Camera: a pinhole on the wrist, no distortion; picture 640 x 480 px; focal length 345.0 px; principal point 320.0 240.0 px. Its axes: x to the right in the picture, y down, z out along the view. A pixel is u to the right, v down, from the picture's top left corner.
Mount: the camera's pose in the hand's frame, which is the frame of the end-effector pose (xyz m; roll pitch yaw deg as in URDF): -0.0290 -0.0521 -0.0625 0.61 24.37 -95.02
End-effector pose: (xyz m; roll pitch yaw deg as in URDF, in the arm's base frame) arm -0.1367 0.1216 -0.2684 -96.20 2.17 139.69
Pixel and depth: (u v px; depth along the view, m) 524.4 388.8 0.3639
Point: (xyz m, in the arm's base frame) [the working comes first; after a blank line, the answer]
In the camera's frame: 0.2156 0.1570 0.3639

-0.3644 0.0198 0.1172
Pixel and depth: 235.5 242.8 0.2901
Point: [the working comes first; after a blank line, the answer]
In the camera's frame: -0.0711 0.0024 0.2901

-0.2688 -0.0827 -0.1859
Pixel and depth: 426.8 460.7 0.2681
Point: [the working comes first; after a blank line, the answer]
In the camera's frame: 0.0830 0.1715 0.2681

-0.3505 0.0728 -0.0377
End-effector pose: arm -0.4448 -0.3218 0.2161 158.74 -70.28 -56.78
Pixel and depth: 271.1 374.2 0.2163
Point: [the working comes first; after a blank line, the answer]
In the camera's frame: -0.0307 0.0841 0.2163

-0.2932 -0.4459 0.1992
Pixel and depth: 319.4 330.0 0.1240
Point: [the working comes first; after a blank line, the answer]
In the camera's frame: -0.0002 0.0323 0.1240

-0.3341 -0.3447 0.1848
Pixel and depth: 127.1 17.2 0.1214
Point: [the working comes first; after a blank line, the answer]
In the camera's frame: -0.0679 -0.0784 0.1214

-0.4193 -0.3543 0.0873
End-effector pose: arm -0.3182 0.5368 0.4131 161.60 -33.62 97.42
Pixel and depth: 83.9 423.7 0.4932
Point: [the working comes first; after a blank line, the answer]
In the camera's frame: -0.3375 0.2626 0.4932

-0.1873 1.0275 0.1336
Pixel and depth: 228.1 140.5 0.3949
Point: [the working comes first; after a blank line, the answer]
In the camera's frame: -0.1052 -0.1139 0.3949

-0.3228 0.6071 0.0320
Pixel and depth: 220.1 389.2 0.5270
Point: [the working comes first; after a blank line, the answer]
In the camera's frame: -0.1526 0.2279 0.5270

-0.3650 0.9688 0.0948
